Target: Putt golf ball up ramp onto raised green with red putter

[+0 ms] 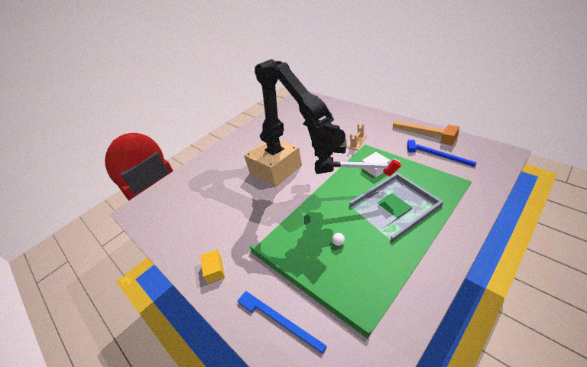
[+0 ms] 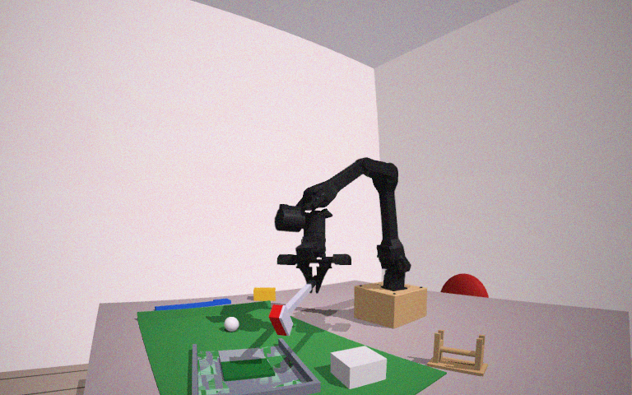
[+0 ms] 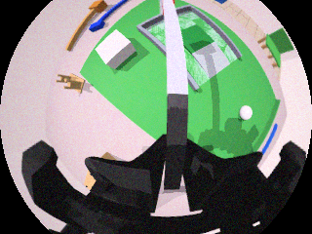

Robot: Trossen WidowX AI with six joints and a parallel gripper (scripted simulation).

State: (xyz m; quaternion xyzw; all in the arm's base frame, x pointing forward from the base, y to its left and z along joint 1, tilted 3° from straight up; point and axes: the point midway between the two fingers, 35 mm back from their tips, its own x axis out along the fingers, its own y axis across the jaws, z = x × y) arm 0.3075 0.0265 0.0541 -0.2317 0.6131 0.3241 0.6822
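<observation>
My gripper tip is 90 mm to the right of the red putter, 80 mm short of it and 10 mm below it. The rest, counted from my gripper tip: white golf ball: 190 mm ahead, 150 mm to the right, 110 mm below; then green mat: 170 mm ahead, 130 mm below, 10 mm to the left; then white cube: 240 mm to the left, 110 mm below, 30 mm ahead.
</observation>
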